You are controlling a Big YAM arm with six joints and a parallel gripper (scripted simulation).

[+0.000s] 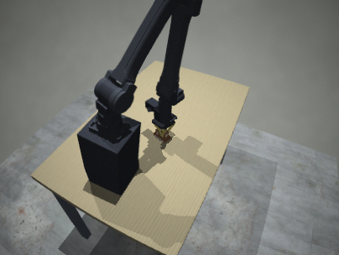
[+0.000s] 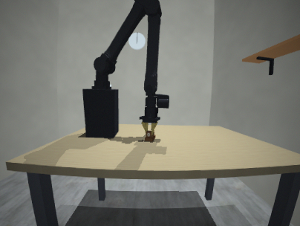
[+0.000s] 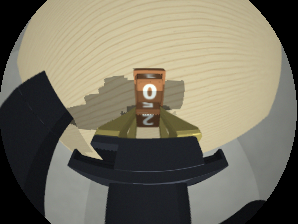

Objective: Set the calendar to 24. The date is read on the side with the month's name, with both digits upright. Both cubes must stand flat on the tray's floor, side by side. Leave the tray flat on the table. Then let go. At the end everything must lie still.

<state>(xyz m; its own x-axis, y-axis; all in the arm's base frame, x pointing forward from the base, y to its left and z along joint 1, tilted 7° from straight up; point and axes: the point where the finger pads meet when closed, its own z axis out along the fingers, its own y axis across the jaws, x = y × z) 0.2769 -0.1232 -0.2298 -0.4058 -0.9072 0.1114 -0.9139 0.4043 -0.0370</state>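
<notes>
Right now the brown digit cube is right at my hand. Also, from my hand: brown tray (1 cm ahead, 2 cm to the left, 3 cm below).
</notes>
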